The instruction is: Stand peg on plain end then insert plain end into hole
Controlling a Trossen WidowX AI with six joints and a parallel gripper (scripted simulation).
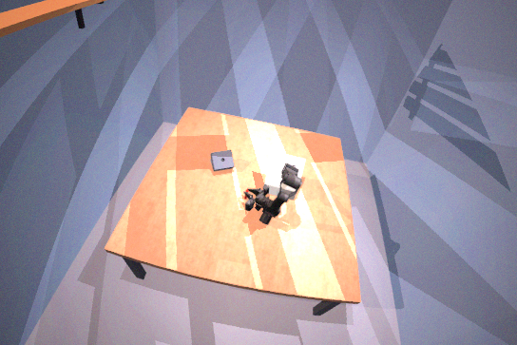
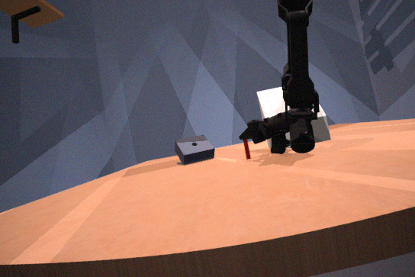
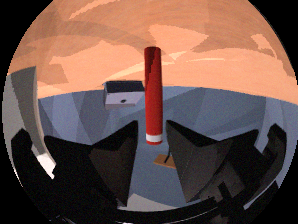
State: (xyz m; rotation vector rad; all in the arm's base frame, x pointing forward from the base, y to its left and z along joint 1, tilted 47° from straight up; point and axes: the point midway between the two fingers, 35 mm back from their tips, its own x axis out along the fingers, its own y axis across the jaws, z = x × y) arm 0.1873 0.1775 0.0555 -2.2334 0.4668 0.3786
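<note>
Right now my gripper tip is 10 mm to the right of the red peg, 10 mm past it and 10 mm above it. From my gripper tip the other things lie so: blue-grey sloped panel (200 mm to the right, 200 mm ahead, 20 mm below).
</note>
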